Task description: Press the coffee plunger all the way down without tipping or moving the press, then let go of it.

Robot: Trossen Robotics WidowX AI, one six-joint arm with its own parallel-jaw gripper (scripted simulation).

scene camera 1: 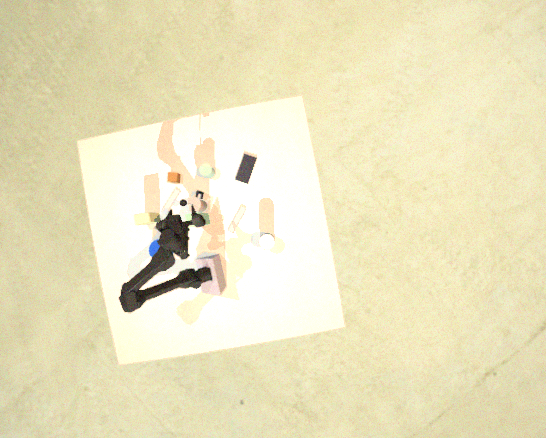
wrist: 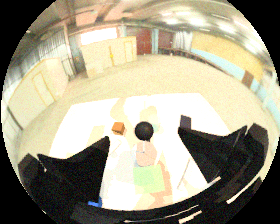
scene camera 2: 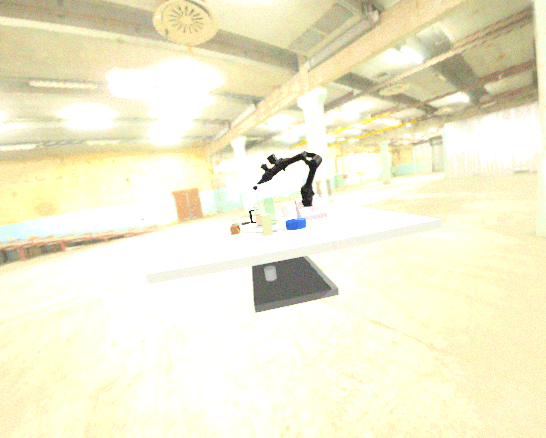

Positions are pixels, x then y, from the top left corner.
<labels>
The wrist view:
gripper: 144, 135
pale green block: 147, 179
</labels>
